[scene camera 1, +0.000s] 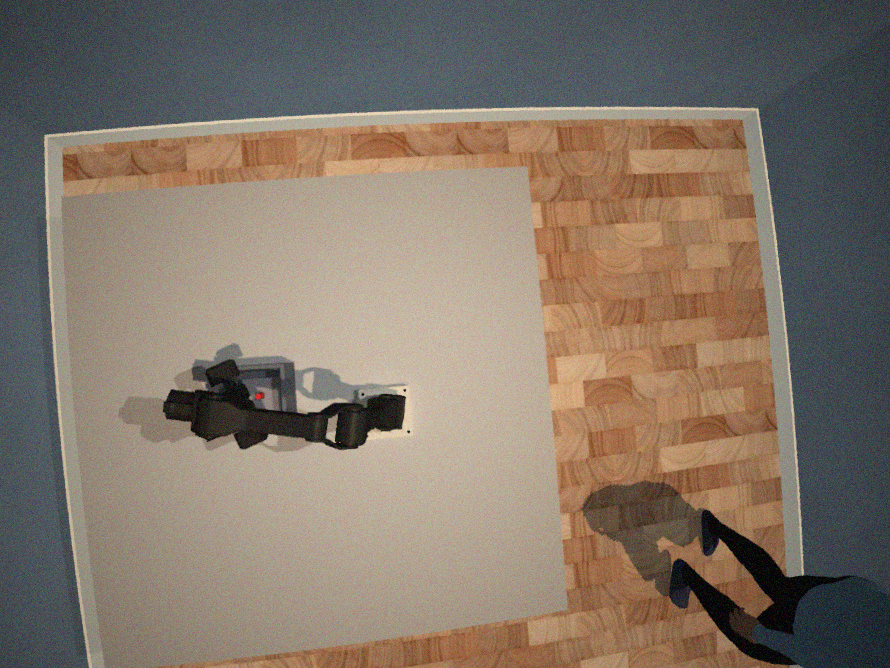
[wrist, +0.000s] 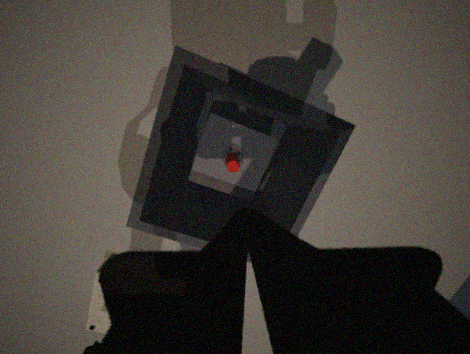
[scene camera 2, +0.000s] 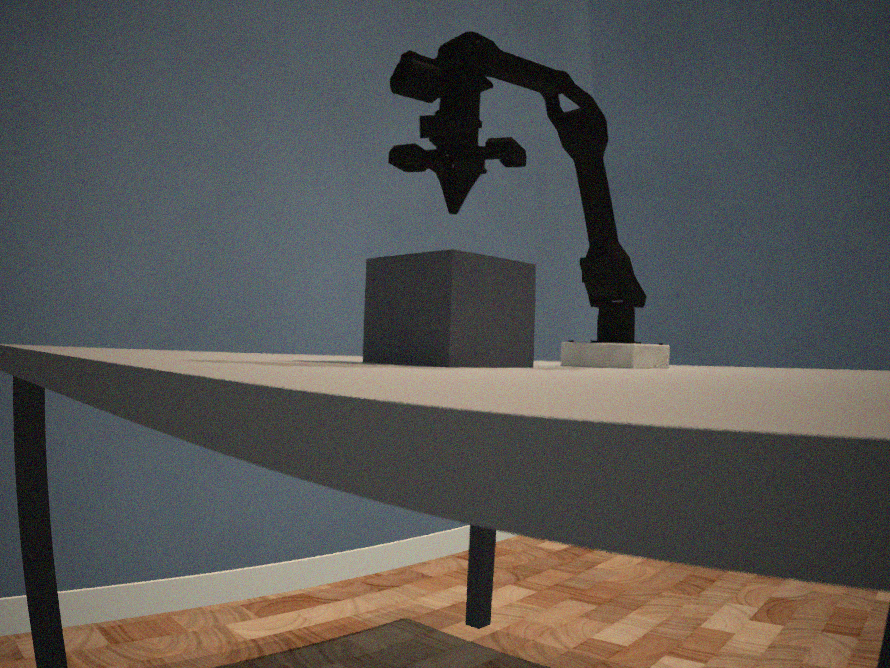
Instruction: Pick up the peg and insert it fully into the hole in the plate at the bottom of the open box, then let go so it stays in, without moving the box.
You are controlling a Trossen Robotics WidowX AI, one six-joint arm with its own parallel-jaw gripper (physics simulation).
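Where they show: gripper, fingertip midpoint: [scene camera 1: 246,400] [wrist: 245,215] [scene camera 2: 452,213]; arm's base, origin of the base link: [scene camera 1: 392,407] [scene camera 2: 616,343].
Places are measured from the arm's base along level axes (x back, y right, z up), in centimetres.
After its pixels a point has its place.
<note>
The red peg [scene camera 1: 259,396] @(x -33.6, y 1.9, z 5.0 cm) [wrist: 233,164] @(x -34.2, y 1.7, z 5.0 cm) stands roughly upright inside the open grey box [scene camera 1: 288,384] @(x -26.4, y 5.3, z 5.8 cm) [scene camera 2: 492,312] @(x -33.8, y -6.2, z 3.0 cm) [wrist: 157,135] @(x -34.3, y -5.8, z 10.0 cm), near the middle of the plate [wrist: 210,167] @(x -31.9, y -0.3, z 2.0 cm) at its bottom. The peg's round top and a short dark red stretch of its side show in the wrist view. The hole is not visible as such, and how deep the peg sits cannot be told. My gripper [scene camera 2: 453,212] @(x -33.9, y 2.0, z 16.5 cm) [wrist: 245,215] @(x -33.9, y 2.0, z 16.5 cm) is shut and empty, pointing down above the box's rim, apart from box and peg. In scene camera 2 the box walls hide the peg.
The box stands on the pale table [scene camera 1: 323,539] @(x -16.7, y -37.2, z -3.8 cm) [scene camera 2: 754,402] @(x -65.0, y -58.4, z -3.8 cm). Its walls rise around the peg on all sides. The arm's white base [scene camera 2: 611,354] @(x -8.0, y -5.2, z -1.8 cm) stands to the right of the box. A person [scene camera 1: 841,611] is at the lower right of scene camera 1, off the table.
</note>
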